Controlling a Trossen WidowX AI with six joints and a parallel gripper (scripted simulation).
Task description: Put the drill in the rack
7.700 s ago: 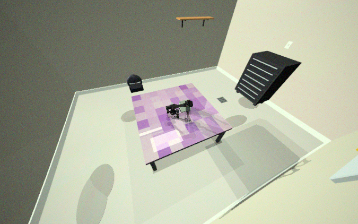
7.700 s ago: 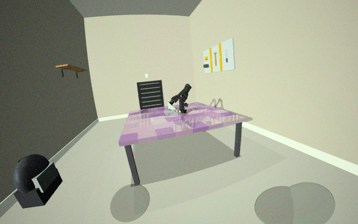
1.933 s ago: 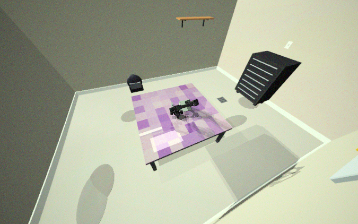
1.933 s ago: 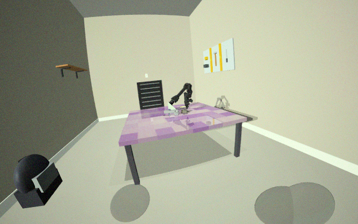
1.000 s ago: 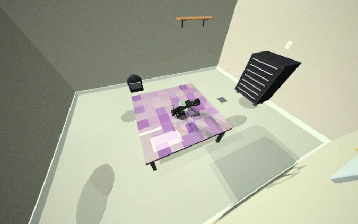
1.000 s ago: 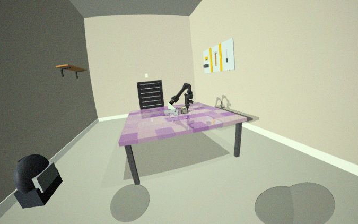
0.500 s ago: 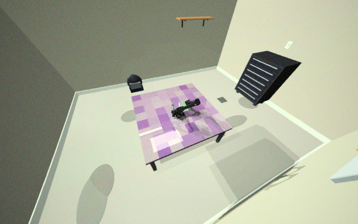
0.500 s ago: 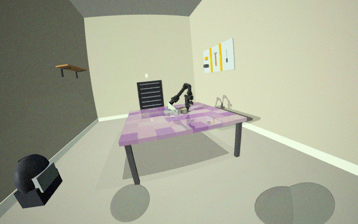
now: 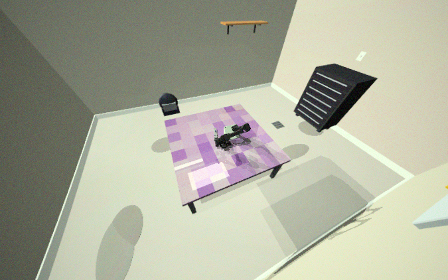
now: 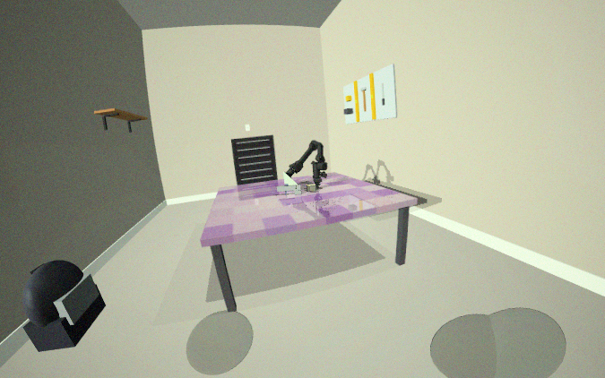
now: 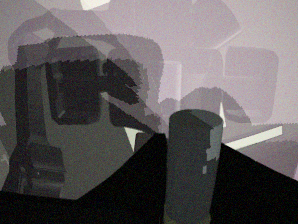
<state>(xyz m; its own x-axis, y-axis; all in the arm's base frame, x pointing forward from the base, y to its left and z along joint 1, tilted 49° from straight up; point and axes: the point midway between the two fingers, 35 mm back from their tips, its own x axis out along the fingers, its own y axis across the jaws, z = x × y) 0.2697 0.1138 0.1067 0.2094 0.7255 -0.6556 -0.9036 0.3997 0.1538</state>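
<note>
The dark olive block lies 2 cm behind my gripper tip, 5 cm to the right of it and 1 cm above it. Also, from my gripper tip: grey fixture 2 cm behind, 23 cm to the right, 3 cm above.
</note>
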